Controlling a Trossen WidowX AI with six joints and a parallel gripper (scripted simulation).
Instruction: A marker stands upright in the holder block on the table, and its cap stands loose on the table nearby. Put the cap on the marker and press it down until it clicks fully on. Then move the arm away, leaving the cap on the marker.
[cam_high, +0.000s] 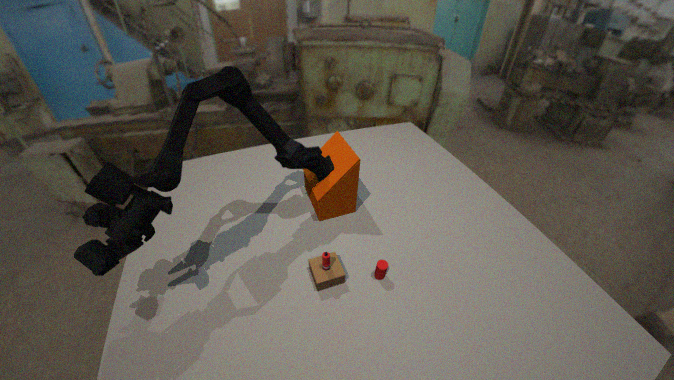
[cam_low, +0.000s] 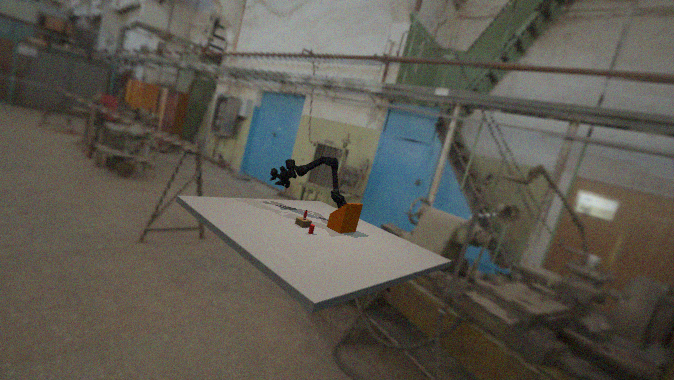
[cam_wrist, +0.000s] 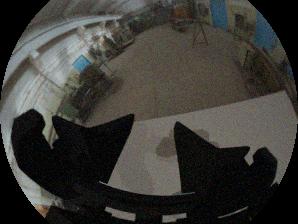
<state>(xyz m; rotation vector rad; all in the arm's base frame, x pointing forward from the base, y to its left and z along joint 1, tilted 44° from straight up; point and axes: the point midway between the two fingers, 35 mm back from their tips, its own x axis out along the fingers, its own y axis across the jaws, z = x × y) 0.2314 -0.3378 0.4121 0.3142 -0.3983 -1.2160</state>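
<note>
The red cap lies 62 cm to the left of my gripper tip, 13 cm below it and 7 cm ahead of it. The rest, counted from my gripper tip: brown holder block: 49 cm to the left, 14 cm below, 3 cm ahead.
</note>
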